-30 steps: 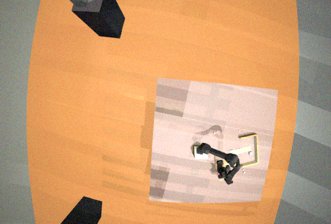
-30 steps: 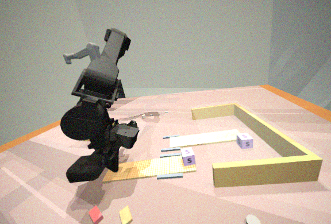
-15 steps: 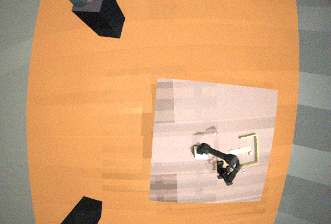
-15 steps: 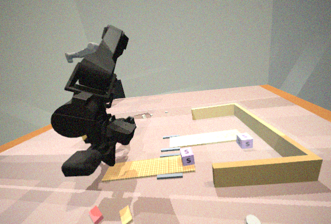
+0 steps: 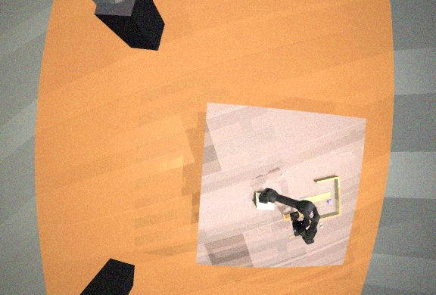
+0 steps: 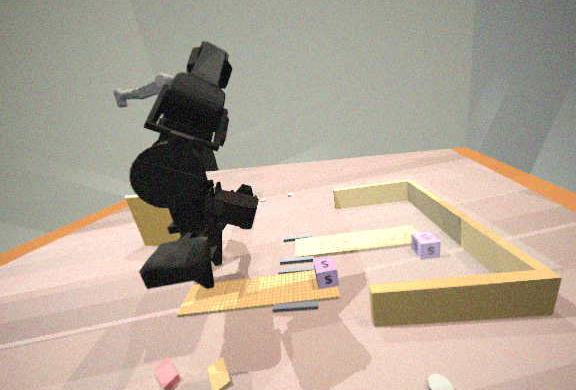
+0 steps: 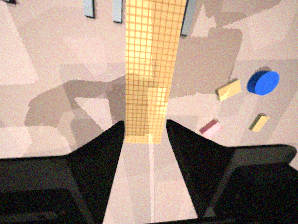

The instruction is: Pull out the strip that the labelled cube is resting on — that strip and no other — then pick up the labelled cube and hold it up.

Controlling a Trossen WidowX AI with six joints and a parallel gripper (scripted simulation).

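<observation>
Now: gripper tip 11 cm to the left of the pink chip, 4 cm above it and 1 cm short of it. From my gripper tip the other things lie so: blue disc (12 cm to the right, 10 cm ahead, 3 cm below).
</observation>
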